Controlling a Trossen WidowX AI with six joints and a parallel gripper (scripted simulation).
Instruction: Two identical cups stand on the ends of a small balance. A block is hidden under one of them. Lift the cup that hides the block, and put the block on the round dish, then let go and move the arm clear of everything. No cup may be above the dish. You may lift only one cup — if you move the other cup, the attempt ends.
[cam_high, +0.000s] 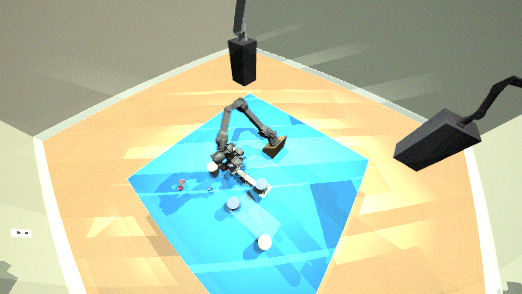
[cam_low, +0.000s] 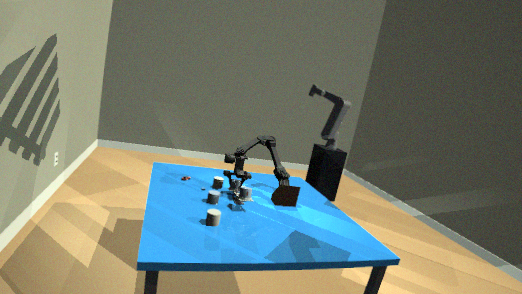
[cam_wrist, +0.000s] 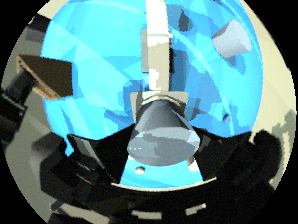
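Right now the round dish is 10 cm to the right of my gripper tip, 7 cm behind it and 4 cm below it. The rest, counted from my gripper tip: small red thing: 32 cm ahead, 16 cm to the right, 3 cm below; then grey block: 1 cm below.
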